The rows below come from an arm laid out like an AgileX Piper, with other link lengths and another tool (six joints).
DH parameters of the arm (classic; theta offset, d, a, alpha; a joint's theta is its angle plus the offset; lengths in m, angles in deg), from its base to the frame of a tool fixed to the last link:
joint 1: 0 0.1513 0 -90
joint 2: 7.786 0 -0.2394 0
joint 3: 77.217 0 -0.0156 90
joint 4: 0 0.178 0 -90
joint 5: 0 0 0 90
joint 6: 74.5 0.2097 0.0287 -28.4
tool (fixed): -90 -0.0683 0 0
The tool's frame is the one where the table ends.
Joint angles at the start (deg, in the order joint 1, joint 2, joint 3, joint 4, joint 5, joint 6):
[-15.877, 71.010, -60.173, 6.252, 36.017, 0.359]
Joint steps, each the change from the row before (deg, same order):
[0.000, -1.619, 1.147, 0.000, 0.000, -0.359]
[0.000, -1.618, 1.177, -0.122, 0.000, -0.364]
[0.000, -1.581, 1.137, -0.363, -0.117, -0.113]
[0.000, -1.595, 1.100, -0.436, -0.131, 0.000]
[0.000, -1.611, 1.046, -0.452, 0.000, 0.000]
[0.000, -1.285, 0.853, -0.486, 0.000, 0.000]
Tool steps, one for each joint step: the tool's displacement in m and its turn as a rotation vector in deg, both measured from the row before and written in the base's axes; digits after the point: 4 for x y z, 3 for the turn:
[-0.0055, 0.0013, 0.0007, -0.394, -0.403, 0.237]
[-0.0056, 0.0011, 0.0003, -0.508, -0.338, 0.249]
[-0.0052, 0.0006, 0.0003, -0.587, -0.423, 0.091]
[-0.0051, 0.0005, 0.0004, -0.590, -0.482, 0.020]
[-0.0053, 0.0005, 0.0003, -0.588, -0.420, 0.029]
[-0.0043, 0.0002, 0.0000, -0.585, -0.283, 0.027]

